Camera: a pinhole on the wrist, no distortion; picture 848 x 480 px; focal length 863.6 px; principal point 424.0 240.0 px. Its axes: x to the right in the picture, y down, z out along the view. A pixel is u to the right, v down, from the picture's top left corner.
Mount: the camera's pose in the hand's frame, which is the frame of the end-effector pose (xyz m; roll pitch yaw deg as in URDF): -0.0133 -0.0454 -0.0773 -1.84 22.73 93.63
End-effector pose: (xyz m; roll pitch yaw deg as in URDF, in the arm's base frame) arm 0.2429 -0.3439 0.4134 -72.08 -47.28 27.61
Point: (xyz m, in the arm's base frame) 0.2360 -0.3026 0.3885
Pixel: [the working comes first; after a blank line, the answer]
In the camera's frame: 0.0347 -0.0133 0.1302

654 152
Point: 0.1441 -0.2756 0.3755
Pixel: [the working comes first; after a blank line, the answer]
In the camera's frame: -0.0093 0.0421 0.1962

383 425
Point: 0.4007 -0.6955 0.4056
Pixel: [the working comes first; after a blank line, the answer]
In the camera's frame: 0.0332 0.0229 -0.2946

behind the camera
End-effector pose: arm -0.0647 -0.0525 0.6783 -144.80 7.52 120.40
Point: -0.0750 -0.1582 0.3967
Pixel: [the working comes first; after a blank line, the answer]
In the camera's frame: 0.0156 0.0123 0.3872

459 267
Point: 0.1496 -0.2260 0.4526
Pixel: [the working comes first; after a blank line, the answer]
In the camera's frame: 0.1743 0.1848 0.3304

outside the picture
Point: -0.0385 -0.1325 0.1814
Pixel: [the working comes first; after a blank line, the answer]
In the camera's frame: 0.1028 -0.0359 0.5832

576 187
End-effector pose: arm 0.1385 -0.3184 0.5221 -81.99 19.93 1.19
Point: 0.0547 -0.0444 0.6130
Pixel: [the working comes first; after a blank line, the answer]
In the camera's frame: -0.1097 0.0782 0.3454

150 436
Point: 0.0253 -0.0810 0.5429
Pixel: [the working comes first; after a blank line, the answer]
In the camera's frame: -0.0267 0.0787 0.3300

354 446
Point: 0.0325 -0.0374 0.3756
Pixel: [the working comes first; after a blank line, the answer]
In the camera's frame: 0.1076 0.0016 0.4072

652 243
